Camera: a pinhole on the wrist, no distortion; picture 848 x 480 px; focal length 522.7 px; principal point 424.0 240.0 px. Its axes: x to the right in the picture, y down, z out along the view. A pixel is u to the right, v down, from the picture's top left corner.
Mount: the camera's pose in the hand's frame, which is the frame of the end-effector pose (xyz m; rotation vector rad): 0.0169 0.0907 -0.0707 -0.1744 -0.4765 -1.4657
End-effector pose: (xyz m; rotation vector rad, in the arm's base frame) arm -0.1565 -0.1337 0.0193 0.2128 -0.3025 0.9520
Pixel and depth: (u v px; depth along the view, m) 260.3 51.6 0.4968
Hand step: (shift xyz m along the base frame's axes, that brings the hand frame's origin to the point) -0.5257 -0.0576 0.1892
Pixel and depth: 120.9 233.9 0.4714
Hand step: -0.5223 0.1521 0.2150
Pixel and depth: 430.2 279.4 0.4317
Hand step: -0.2879 0.0175 0.3017
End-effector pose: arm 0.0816 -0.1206 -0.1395 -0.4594 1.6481 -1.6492
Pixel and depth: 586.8 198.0 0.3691
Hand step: 0.3018 -0.1366 -0.0710
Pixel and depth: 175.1 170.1 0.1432
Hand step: 0.0922 0.0275 -0.1886
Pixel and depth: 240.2 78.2 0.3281
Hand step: 0.2914 0.0325 -0.2476
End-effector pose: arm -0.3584 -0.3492 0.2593 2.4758 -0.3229 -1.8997
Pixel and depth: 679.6 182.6 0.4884
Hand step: -0.4764 0.0165 0.0077
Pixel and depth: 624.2 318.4 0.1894
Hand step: -0.1421 -0.0860 -0.0306
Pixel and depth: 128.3 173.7 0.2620
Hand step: -0.1630 -0.2952 0.0861
